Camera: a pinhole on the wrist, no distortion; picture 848 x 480 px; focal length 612.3 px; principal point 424.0 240.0 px. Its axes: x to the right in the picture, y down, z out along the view. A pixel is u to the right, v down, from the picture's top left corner.
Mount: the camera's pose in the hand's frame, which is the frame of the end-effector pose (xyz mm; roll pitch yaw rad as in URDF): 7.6 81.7 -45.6 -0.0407 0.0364 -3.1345
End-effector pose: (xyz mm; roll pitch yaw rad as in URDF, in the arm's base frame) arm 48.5 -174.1 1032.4 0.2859 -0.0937 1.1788
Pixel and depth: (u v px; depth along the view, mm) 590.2 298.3 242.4
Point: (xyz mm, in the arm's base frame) 23.6 -255.8 1224.2
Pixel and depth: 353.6 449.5 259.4
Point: 122.8 -193.8 1231.7
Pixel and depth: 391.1 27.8 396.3
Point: -47.6 -160.3 1431.1
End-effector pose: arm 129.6 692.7 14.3 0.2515 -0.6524 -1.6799
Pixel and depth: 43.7 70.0 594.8
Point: 215.0 770.9 711.2
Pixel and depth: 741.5 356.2 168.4
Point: 156.7 834.3 61.6
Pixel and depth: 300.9 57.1 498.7
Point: 243.7 914.8 465.4
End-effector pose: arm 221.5 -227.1 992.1 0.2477 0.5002 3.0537
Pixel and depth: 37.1 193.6 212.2
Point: 10.5 -253.8 1093.5
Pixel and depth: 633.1 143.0 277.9
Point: 182.2 -277.6 1259.2
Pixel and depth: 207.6 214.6 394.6
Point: -67.6 -195.1 1247.6
